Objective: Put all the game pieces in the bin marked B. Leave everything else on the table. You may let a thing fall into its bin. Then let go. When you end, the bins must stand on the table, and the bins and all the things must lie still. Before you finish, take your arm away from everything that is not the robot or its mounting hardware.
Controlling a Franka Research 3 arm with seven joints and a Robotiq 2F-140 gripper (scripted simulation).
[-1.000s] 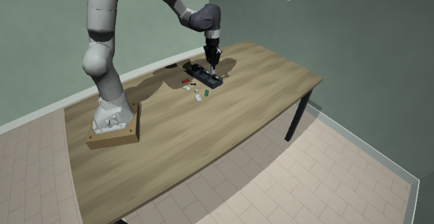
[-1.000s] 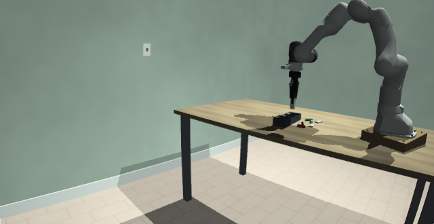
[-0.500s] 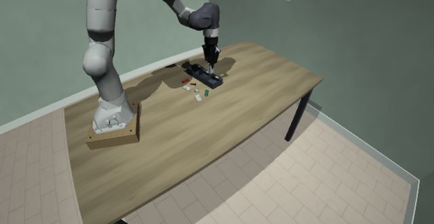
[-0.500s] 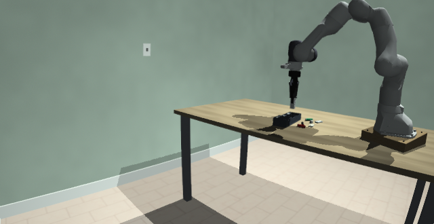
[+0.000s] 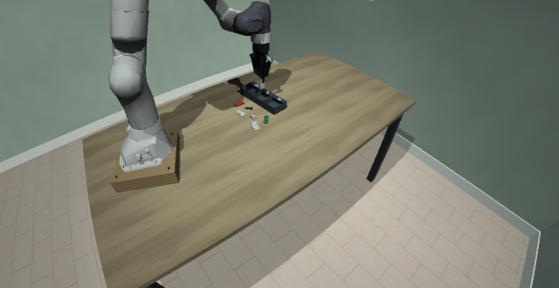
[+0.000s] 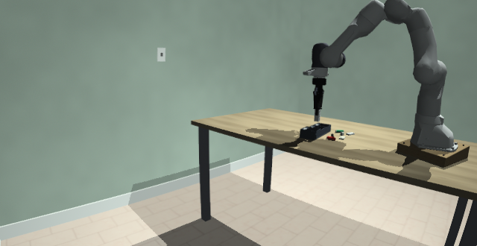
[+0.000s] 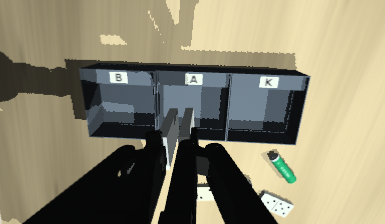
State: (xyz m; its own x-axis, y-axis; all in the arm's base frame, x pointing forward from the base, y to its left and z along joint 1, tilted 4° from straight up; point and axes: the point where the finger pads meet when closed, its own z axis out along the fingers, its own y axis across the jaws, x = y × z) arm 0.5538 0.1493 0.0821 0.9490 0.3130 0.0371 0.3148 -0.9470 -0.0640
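The dark bin is 90 mm below my hand and 10 mm to the right of it. Also, from my hand: red cylinder 110 mm behind, 100 mm below, 20 mm to the left; then black bolt 100 mm below, 90 mm behind, 40 mm to the right; then white die 120 mm to the right, 100 mm below, 100 mm behind.
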